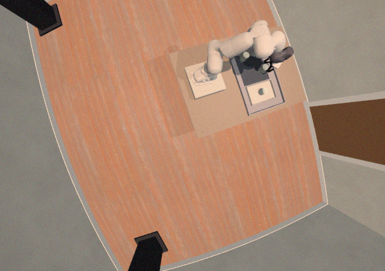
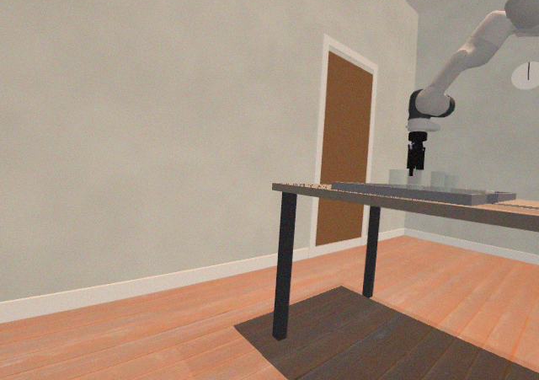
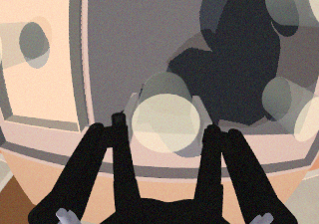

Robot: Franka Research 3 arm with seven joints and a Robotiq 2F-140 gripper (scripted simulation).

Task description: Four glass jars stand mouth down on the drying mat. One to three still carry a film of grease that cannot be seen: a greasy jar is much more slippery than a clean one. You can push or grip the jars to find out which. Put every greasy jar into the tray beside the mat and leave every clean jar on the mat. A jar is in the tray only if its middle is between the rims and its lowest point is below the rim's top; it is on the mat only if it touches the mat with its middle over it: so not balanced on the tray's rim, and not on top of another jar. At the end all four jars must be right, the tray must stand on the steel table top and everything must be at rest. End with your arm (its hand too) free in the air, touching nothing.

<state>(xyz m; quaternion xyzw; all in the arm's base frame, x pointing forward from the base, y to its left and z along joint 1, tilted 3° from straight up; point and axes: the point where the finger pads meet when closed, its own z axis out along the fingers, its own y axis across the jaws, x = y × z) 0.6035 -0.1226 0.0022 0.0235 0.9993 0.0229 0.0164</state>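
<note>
My hand is 100 mm past the tray, 220 mm to the left of it and 60 mm above it. Also, from my hand: grey drying mat 80 mm behind, 100 mm to the left, 70 mm below.
</note>
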